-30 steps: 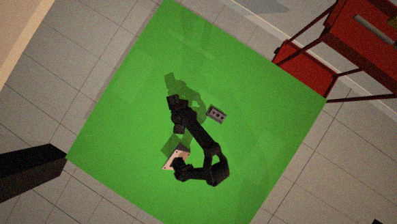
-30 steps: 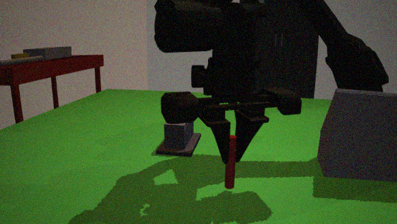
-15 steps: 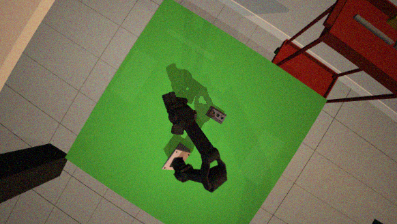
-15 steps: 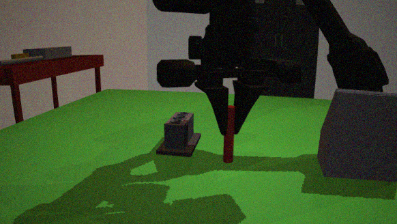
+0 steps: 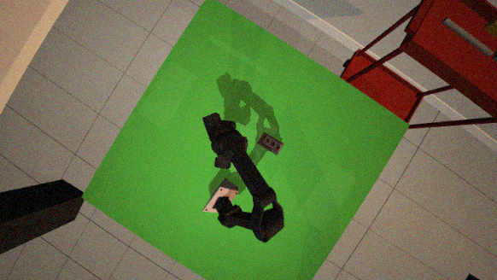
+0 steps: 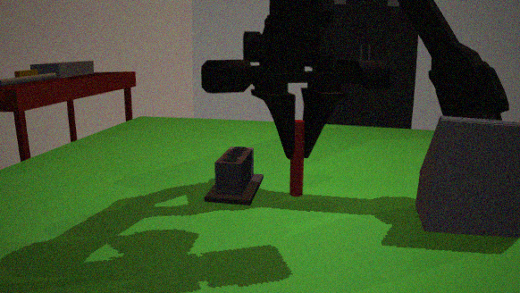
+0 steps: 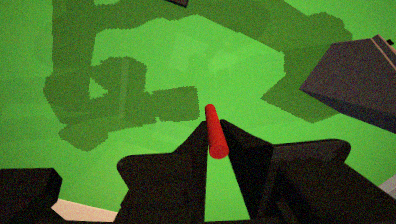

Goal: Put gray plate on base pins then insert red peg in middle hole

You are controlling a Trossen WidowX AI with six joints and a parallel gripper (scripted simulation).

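Now: gripper tip 10 cm short of the gray plate, 18 cm to the left of it and 7 cm above it. Also, from my gripper tip: red peg right at my gripper tip; then gray base 10 cm ahead, 18 cm to the right, 10 cm below.
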